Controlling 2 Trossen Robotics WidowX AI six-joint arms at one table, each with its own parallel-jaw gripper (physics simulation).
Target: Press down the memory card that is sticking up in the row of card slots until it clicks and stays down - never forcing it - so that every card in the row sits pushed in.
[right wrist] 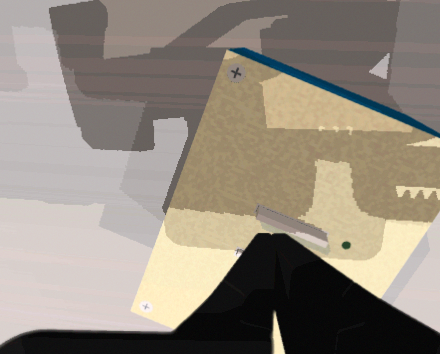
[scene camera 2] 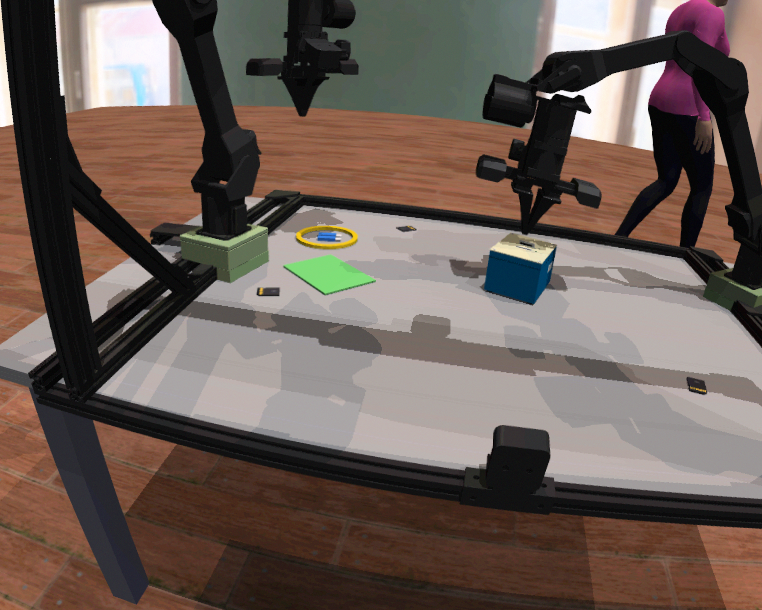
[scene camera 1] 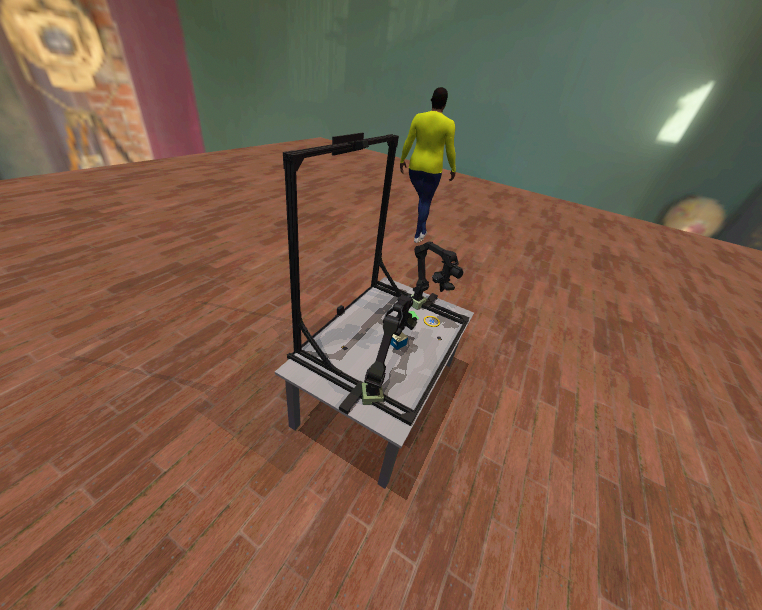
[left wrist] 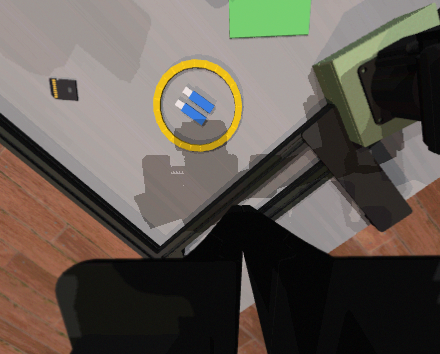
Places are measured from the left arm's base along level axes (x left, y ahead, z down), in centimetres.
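Pixels of known places: left gripper, fingertip midpoint: (scene camera 2: 302,116) (scene camera 1: 440,291) (left wrist: 240,214); right gripper, fingertip midpoint: (right wrist: 270,247) (scene camera 2: 524,234); left arm's base, link origin: (scene camera 2: 224,231) (scene camera 1: 417,297) (left wrist: 397,81); right arm's base, link origin: (scene camera 2: 745,280) (scene camera 1: 372,390).
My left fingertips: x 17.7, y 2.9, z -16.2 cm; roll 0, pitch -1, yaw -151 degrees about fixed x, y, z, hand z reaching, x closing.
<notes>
Ahead of a thing's pixels: the offset from my left fingertips to its middle. "spot": to the spot under its first point.
The card-slot block is a blue box with a cream top @[dx -0.7, dy +39.9, dz +18.5 cm] (scene camera 1: 399,342) (scene camera 2: 518,279) (right wrist: 210,175). A grey card edge @[spot: dx +0.1, dy +40.1, dz +14.7 cm] (scene camera 2: 527,242) (right wrist: 292,226) stands up from its top, beside a small dark green dot @[spot: dx +0.0, dy +42.0, dz +15.2 cm] (right wrist: 346,245). A smaller light edge @[spot: dx -1.3, dy +38.7, dz +15.1 cm] (right wrist: 239,251) shows in the right wrist view, partly hidden by the fingers, which also cover part of the row. My right gripper (scene camera 2: 526,231) (right wrist: 270,247) is shut and empty, tips pointing down just above the block's top near the raised card; contact cannot be told. My left gripper (scene camera 2: 302,114) (left wrist: 240,214) is shut and empty, high above the table.
Loose black memory cards @[dx -22.3, dy +8.7, dz +21.8 cm] (scene camera 2: 268,291) @[dx +15.1, dy +14.8, dz +21.8 cm] (scene camera 2: 406,228) @[dx -17.8, dy +67.1, dz +21.8 cm] (scene camera 2: 697,385) (left wrist: 64,89) lie on the table. A yellow ring (scene camera 2: 298,242) (left wrist: 157,106) surrounds two blue-and-white pieces @[dx +1.8, dy +4.7, dz +21.6 cm] (scene camera 2: 328,236) (left wrist: 200,101). A green sheet @[dx -12.3, dy +12.8, dz +21.8 cm] (scene camera 2: 329,274) (left wrist: 270,19) lies near the left arm's base. Black rails edge the table.
</notes>
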